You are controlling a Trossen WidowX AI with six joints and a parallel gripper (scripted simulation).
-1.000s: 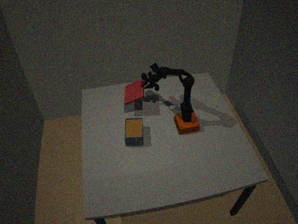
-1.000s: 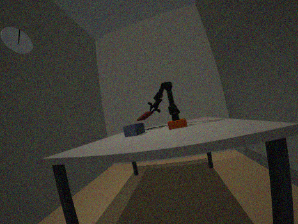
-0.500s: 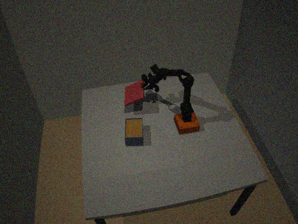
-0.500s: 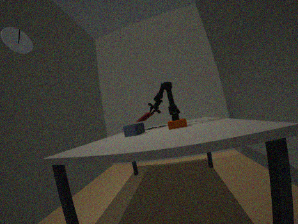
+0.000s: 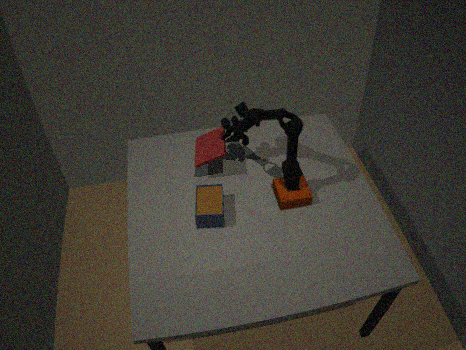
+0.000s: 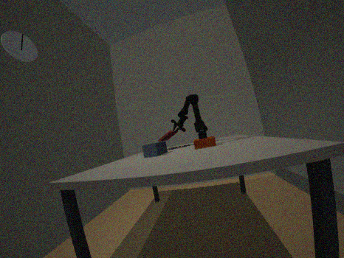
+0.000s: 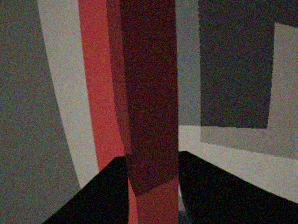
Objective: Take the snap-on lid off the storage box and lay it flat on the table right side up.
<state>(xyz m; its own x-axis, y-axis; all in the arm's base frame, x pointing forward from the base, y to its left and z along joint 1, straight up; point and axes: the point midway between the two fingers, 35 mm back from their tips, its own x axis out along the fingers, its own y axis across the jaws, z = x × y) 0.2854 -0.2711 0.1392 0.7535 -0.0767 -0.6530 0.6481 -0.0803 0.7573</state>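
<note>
The lid is 7 cm ahead of my gripper tip, 3 cm below it and 1 cm to the right of it. From my gripper tip the other things lie so: storage box (32 cm to the left, 13 cm below, 11 cm ahead).
</note>
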